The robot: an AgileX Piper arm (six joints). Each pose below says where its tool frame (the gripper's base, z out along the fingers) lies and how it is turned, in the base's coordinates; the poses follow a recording.
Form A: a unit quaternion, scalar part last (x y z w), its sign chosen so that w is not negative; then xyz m.
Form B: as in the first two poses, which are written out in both.
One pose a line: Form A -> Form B
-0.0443, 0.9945, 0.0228, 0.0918, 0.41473, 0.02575, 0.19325 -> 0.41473, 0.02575, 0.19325, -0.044, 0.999, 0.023, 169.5
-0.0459, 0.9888, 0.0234, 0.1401, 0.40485, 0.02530, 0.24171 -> 0.40485, 0.02530, 0.24171, -0.046, 0.999, 0.024, 163.9
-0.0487, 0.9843, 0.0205, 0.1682, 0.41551, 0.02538, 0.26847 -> 0.41551, 0.02538, 0.26847, -0.049, 0.999, 0.021, 160.6
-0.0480, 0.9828, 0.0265, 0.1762, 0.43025, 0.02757, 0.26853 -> 0.43025, 0.02757, 0.26853, -0.049, 0.998, 0.027, 159.7
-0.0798, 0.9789, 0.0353, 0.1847, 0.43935, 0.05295, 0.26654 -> 0.43935, 0.05295, 0.26654, -0.081, 0.996, 0.036, 158.7
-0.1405, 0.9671, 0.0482, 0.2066, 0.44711, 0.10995, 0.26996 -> 0.44711, 0.10995, 0.26996, -0.144, 0.988, 0.049, 156.2
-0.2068, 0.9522, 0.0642, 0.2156, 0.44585, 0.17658, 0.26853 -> 0.44585, 0.17658, 0.26853, -0.212, 0.975, 0.066, 155.1
